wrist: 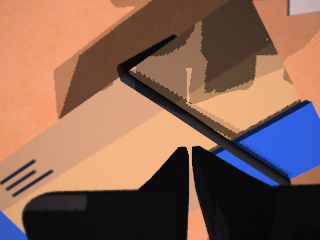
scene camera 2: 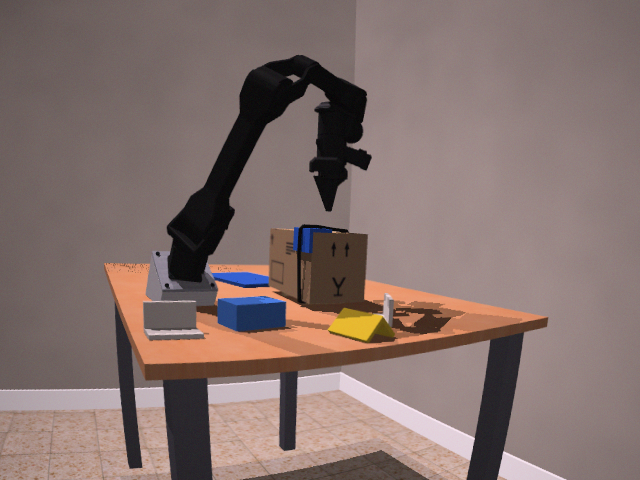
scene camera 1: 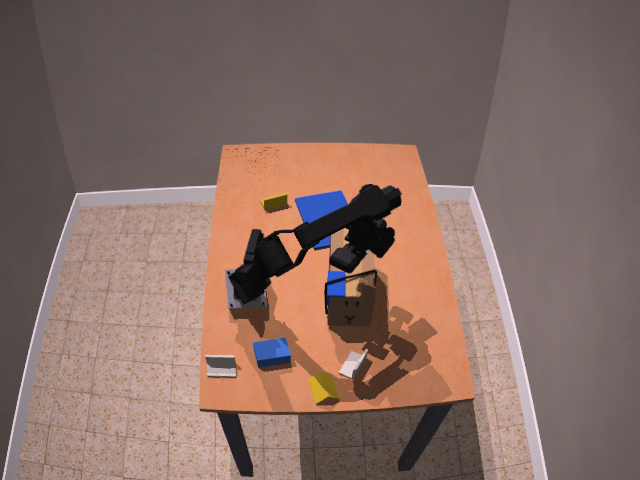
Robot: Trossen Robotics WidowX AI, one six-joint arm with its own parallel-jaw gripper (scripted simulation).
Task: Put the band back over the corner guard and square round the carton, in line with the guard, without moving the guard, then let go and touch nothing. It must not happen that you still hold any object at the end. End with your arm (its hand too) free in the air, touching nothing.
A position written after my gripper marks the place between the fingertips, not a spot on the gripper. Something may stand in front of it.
My gripper shows in the wrist view (189,154), in scene camera 2 (328,211) and in scene camera 1 (356,264). A blue block shows in scene camera 2 and in scene camera 1; in the wrist view it is out of frame. The same spot on the blue block: (scene camera 2: 259,312) is (scene camera 1: 272,360). The same spot on a brown carton: (scene camera 1: 355,309) is (scene camera 2: 345,262).
